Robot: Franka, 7 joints.
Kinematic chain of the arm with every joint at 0, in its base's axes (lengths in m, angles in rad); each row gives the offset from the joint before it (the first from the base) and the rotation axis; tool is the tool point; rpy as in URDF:
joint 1: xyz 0 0 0.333 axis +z
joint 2: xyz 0 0 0 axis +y
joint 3: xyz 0 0 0.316 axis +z
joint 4: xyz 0.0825 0 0 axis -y
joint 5: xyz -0.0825 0 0.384 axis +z
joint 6: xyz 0 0 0 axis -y
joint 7: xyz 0.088 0 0 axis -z
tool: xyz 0 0 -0.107 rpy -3.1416 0 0
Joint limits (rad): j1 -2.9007..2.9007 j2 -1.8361..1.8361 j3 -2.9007..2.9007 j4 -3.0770..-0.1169 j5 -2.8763..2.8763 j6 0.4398..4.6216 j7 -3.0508..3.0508
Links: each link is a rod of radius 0.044 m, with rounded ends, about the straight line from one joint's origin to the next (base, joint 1, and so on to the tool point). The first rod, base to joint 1, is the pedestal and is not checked.
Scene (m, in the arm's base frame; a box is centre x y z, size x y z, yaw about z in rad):
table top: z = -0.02
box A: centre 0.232 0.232 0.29 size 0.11 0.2 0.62 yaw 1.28
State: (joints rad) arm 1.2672 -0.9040 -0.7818 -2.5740 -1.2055 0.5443 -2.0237
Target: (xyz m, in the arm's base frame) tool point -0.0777 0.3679 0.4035
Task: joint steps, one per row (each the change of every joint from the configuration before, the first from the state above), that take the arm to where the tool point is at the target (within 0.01 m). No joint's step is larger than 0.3 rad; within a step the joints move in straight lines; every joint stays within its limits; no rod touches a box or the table.
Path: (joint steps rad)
1: 0.0073 -0.0201 0.1518 0.2856 0.0607 -0.0209 -0.2054
2: 0.0074 -0.0201 0.1518 0.2856 0.0607 -0.0209 -0.2054
3: 0.0073 -0.0201 0.1518 0.2856 0.0607 -0.0209 -0.2055
4: 0.0074 -0.0201 0.1518 0.2856 0.0608 -0.0209 -0.2054
5: 0.0073 -0.0201 0.1518 0.2857 0.0607 -0.0209 -0.2054
6: 0.1586 0.1777 0.0108 -0.2625 -0.0606 0.1080 0.2054
7: 0.1586 0.1777 0.0108 -0.2625 -0.0605 0.1080 0.2054
8: 0.1585 0.1777 0.0107 -0.2625 -0.0605 0.1080 0.2055
9: 0.1586 0.1777 0.0108 -0.2624 -0.0605 0.1080 0.2054
10: 0.1586 0.1777 0.0108 -0.2625 -0.0605 0.1080 0.2054

